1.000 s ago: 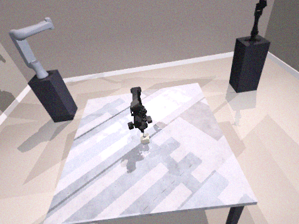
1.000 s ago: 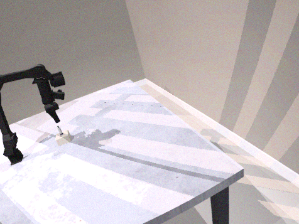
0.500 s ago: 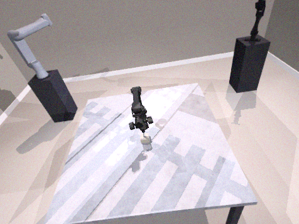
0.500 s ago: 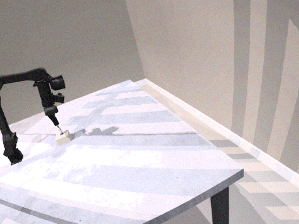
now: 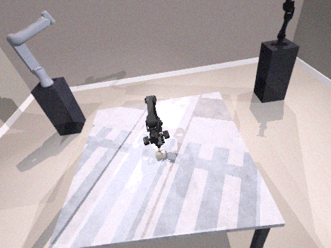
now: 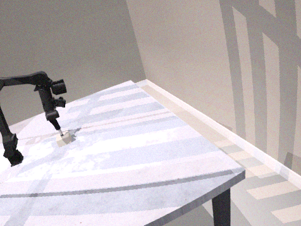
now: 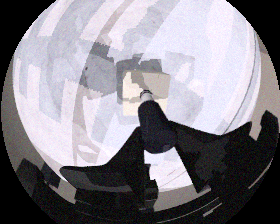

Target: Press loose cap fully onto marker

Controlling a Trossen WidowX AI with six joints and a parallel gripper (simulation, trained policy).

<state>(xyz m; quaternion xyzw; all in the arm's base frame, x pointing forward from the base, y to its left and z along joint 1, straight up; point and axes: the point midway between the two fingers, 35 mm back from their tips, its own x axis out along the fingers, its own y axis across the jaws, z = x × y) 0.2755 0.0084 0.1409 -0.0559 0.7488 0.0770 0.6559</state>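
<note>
Right now my gripper tip is 1 cm short of the dark cap. From my gripper tip the other things lie so: pale holder block: 9 cm below, 1 cm ahead.
</note>
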